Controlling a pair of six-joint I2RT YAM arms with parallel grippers.
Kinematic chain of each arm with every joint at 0, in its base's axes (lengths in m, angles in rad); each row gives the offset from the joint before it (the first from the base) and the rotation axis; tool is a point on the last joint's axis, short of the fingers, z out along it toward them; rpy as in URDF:
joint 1: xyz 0 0 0.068 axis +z
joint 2: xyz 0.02 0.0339 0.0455 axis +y
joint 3: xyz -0.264 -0.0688 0 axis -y
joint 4: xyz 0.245 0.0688 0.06 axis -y
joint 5: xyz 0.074 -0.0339 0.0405 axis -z
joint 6: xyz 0.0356 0 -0.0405 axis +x
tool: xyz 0 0 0 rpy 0 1.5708 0
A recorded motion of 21 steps. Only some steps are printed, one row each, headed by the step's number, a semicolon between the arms.
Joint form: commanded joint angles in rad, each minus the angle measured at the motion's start. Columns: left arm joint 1, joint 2, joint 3, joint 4, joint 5, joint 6; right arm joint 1, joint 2, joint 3, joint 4, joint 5, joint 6.
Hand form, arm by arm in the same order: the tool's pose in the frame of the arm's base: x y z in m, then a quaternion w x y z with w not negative. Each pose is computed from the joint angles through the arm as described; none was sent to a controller.
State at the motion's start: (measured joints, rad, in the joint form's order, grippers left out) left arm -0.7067 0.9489 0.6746 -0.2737 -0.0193 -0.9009; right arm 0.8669 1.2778 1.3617 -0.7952 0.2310 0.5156
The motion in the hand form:
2: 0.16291 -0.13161 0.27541 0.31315 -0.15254 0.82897 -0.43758; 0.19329 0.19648 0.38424 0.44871 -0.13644 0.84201 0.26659
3: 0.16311 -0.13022 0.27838 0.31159 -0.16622 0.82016 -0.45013; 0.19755 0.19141 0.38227 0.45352 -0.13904 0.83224 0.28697
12: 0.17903 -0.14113 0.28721 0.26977 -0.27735 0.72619 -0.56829; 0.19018 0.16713 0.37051 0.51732 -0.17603 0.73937 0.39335
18: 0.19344 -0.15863 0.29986 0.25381 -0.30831 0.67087 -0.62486; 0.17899 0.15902 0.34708 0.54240 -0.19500 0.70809 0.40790
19: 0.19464 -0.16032 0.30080 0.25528 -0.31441 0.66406 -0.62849; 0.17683 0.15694 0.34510 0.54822 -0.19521 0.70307 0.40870
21: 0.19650 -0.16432 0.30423 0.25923 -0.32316 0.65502 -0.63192; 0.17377 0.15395 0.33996 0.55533 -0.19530 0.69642 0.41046
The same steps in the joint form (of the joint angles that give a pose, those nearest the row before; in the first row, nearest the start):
2: 0.0432 -0.0388 -0.0057 0.0784 0.1138 -0.1867; -0.0608 -0.0305 -0.0714 0.2772 -0.1336 -0.0902
3: 0.0499 -0.0470 -0.0057 0.0923 0.1187 -0.2207; -0.0920 -0.0450 -0.1036 0.3317 -0.1901 -0.0978
12: 0.0562 0.0156 -0.0308 0.3830 0.1291 -0.5680; -0.1720 -0.1935 -0.3548 0.7139 -0.4176 -0.1289
18: 0.0310 0.1122 0.0104 0.5591 0.0974 -0.7078; -0.1728 -0.2688 -0.5177 0.8794 -0.4497 -0.1571
19: 0.0265 0.1211 0.0139 0.5753 0.0817 -0.7213; -0.1735 -0.2833 -0.5381 0.8997 -0.4486 -0.1602
21: 0.0146 0.1376 0.0303 0.5883 0.0503 -0.7368; -0.1751 -0.3044 -0.5756 0.9351 -0.4488 -0.1628

